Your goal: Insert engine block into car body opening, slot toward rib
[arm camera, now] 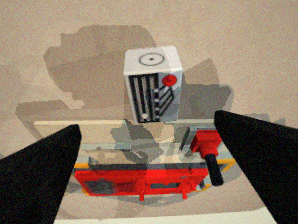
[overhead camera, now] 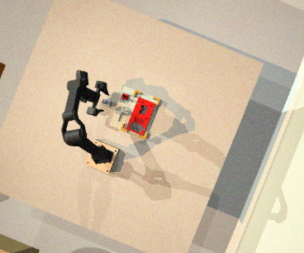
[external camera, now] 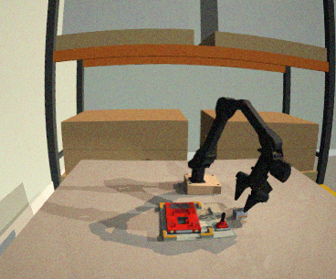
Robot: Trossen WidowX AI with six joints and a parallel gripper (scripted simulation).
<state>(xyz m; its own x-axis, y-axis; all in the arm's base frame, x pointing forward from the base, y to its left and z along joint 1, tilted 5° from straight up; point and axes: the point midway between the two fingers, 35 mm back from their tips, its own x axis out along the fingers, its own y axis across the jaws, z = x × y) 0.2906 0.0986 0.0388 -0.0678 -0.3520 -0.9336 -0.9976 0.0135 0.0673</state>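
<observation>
My gripper tip is 30 mm above the grey engine block.
</observation>
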